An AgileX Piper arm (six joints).
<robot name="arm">
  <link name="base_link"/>
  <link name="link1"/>
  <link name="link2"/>
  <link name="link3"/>
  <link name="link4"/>
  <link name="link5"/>
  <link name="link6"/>
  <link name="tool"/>
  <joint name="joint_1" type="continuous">
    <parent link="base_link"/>
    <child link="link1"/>
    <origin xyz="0 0 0.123" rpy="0 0 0"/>
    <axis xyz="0 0 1"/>
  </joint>
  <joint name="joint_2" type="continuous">
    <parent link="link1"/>
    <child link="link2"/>
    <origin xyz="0 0 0" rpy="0 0 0"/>
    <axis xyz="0 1 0"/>
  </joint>
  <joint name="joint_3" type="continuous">
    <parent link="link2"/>
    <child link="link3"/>
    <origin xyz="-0.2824 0 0.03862" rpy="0 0 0"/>
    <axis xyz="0 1 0"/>
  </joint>
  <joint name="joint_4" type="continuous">
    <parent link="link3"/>
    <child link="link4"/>
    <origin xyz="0.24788 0 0.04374" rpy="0 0 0"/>
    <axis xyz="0.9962 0 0.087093"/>
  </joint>
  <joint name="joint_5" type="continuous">
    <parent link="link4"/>
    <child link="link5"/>
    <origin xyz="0 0 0" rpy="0 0 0"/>
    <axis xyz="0 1 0"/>
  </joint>
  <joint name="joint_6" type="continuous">
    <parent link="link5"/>
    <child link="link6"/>
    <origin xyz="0.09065 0 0.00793" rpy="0 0 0"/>
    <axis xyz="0.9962 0 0.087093"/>
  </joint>
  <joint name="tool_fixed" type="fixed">
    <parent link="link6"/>
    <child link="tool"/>
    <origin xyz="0 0 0" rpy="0 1.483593 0"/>
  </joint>
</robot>
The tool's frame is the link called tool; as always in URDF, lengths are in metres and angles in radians. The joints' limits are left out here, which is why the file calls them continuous.
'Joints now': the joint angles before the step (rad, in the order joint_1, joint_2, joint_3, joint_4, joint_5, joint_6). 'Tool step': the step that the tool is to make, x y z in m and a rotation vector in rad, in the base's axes. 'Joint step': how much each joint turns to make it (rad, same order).
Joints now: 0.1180 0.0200 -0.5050 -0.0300 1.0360 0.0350
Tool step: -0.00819 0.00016 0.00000 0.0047 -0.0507 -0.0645
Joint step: -0.0700 -0.0500 -0.0010 0.0060 0.0000 -0.0049
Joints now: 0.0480 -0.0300 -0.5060 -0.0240 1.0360 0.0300
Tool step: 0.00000 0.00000 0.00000 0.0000 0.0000 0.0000
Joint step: 0.0000 0.0000 0.0000 0.0000 0.0000 0.0000
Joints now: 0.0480 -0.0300 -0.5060 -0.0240 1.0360 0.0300
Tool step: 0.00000 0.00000 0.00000 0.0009 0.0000 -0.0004
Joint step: 0.0000 0.0000 0.0000 0.0000 0.0000 0.0010
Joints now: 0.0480 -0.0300 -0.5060 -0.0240 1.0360 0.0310
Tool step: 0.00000 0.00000 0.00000 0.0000 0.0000 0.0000
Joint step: 0.0000 0.0000 0.0000 0.0000 0.0000 0.0000
